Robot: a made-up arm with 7 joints.
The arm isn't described. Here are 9 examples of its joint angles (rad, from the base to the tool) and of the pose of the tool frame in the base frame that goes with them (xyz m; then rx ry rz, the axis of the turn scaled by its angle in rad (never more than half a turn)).
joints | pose
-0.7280 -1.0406 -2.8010 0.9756 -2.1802 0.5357 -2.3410 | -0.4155 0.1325 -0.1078 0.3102 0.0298 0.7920
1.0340 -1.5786 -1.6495 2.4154 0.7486 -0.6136 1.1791 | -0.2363 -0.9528 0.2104 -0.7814 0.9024 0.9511
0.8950 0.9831 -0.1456 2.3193 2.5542 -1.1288 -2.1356 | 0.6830 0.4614 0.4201 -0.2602 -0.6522 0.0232
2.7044 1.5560 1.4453 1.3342 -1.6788 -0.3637 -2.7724 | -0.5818 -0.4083 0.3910 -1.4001 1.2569 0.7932
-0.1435 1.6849 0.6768 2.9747 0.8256 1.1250 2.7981 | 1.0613 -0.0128 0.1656 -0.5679 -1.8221 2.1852
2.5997 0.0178 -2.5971 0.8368 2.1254 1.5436 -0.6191 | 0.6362 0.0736 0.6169 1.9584 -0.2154 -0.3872
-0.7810 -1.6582 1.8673 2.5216 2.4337 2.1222 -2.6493 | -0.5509 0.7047 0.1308 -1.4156 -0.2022 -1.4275
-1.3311 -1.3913 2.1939 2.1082 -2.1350 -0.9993 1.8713 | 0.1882 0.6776 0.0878 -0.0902 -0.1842 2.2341
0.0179 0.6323 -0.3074 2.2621 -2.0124 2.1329 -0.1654 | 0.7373 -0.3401 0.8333 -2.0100 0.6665 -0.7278
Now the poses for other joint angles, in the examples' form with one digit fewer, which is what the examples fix.
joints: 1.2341 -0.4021 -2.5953 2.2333 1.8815 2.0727 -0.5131
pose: 0.130 -0.628 1.042 1.111 -1.482 0.177
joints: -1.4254 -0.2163 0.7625 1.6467 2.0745 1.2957 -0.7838
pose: 0.528 -0.226 1.089 1.245 -1.521 0.052
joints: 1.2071 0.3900 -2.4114 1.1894 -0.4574 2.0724 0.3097
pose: 0.173 -0.380 0.671 -0.421 0.926 -1.605
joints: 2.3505 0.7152 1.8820 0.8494 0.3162 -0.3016 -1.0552
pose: -0.456 -0.402 0.683 -1.314 -0.838 -1.507
